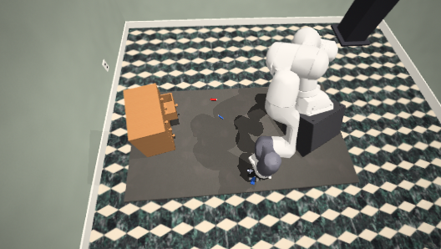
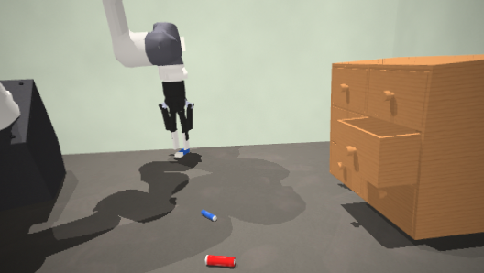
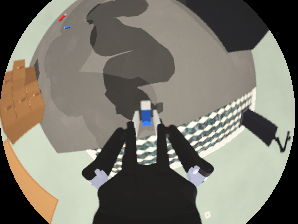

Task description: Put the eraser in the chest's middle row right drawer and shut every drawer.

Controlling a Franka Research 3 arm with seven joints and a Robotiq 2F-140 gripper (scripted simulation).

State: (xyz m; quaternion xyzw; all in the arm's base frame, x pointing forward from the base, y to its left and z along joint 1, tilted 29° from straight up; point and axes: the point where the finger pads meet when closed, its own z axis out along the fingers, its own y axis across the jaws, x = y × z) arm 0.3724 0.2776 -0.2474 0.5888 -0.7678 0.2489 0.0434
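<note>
Now: hand 1 cm to the left of the eraser and 5 cm above it. From my hand the other things lie so: small blue cylinder 16 cm ahead, 45 cm to the right, 5 cm below; red cylinder 20 cm ahead, 60 cm to the right, 5 cm below.
</note>
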